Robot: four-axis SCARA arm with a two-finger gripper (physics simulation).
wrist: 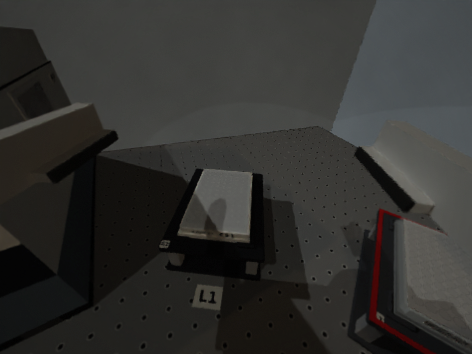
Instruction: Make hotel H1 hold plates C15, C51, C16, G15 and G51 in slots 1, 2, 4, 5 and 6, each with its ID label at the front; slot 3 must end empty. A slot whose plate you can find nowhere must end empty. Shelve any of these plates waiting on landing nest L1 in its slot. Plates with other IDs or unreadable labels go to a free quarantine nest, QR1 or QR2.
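Places are measured from the arm's base along level axes (x ahead, y left, z up), in millimetres.
Pixels of known places: gripper, fingertip midpoint: (pixel 233 129).
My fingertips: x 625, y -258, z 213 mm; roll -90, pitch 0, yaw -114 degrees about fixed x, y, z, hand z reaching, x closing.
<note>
Ahead of a thing's pixels: the offset from my fingertips to its top centre. "*": to the spot under its first point. Level surfaces: height alone.
A white plate @[94 mm ahead, 17 mm right, 136 mm down] (pixel 219 202) sits on the black landing nest L1 @[* 72 mm ahead, 64 mm right, 150 mm down] (pixel 257 205), near the middle of the wrist view. Small marks show on the plate's front edge, too small to read. My gripper (pixel 233 129) is open, with nothing between its fingers; one finger shows at the left and one at the right, above and on either side of the nest. Another pale plate @[85 mm back, 201 mm right, 136 mm down] (pixel 437 270) lies on a red-rimmed nest @[85 mm back, 201 mm right, 146 mm down] (pixel 377 265) at the lower right, cut off by the view's edge. The writing on its front is unreadable. Hotel H1 cannot be made out.
An L1 label @[* 3 mm back, 28 mm left, 200 mm down] (pixel 207 297) lies on the perforated table @[200 mm down] (pixel 150 310) in front of the landing nest. A large dark box-like body @[* 27 mm ahead, 156 mm left, 123 mm down] (pixel 45 275) stands at the left, partly behind the left finger. Grey walls rise behind the table's far edge.
</note>
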